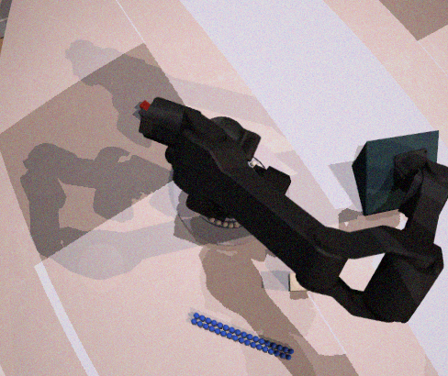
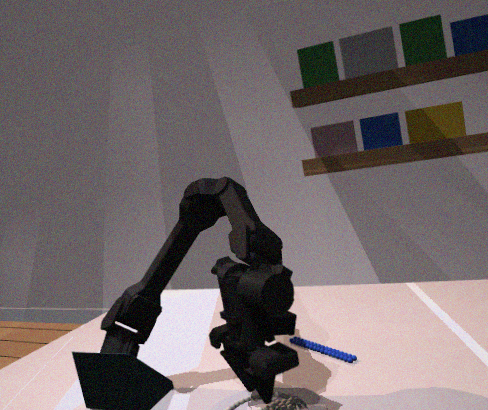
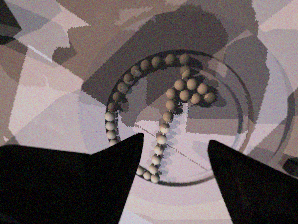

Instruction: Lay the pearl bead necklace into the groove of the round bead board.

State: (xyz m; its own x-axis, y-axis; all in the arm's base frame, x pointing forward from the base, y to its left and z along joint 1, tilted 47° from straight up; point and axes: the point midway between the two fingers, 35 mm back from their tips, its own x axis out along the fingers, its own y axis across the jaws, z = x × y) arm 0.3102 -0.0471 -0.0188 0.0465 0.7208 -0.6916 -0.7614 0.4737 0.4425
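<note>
My gripper tip is 3 cm above the round bead board. Round my gripper tip: small beige cube (18 cm to the left, 8 cm behind, 3 cm below); grey block (17 cm to the right, 11 cm ahead, 4 cm below).
</note>
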